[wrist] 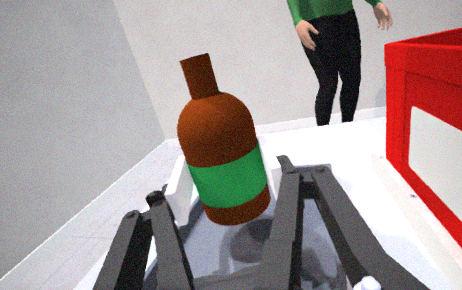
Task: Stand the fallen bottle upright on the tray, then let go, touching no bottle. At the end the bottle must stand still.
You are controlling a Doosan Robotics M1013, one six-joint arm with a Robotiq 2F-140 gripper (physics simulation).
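Places are measured from the arm's base along level axes (x left, y up, z ahead), in metres.
Pixels of known places: gripper, fingertip midpoint: (224,158).
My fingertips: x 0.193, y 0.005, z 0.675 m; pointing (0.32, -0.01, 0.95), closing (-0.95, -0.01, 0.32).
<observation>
Ahead of a thing's pixels: the offset from my fingertips to its middle. "spot": to the spot under its first point. Level surfaces: height alone.
The brown bottle with a green band {dy +0.024, dx +0.000, dz -0.001 m} (227,175) is between the white finger pads of my gripper (224,158), which is shut on it around the band. Its neck points up and leans a little left in the view; its base shows below the pads. The blue-grey tray {spot: dy -0.106, dx +0.038, dz -0.025 m} (212,250) shows beneath and behind the bottle, partly hidden by the dark finger links. A round dark shadow lies on the tray just below the base. Whether the base touches the tray cannot be told.
A red frame-like structure {spot: dy -0.008, dx -0.182, dz +0.089 m} (396,110) stands at the right. A white table top {dy -0.111 m} (345,145) extends behind the gripper. A person in a green top and black trousers (337,55) stands beyond it. A small pale rounded object (369,283) shows at the bottom right. Walls are behind.
</observation>
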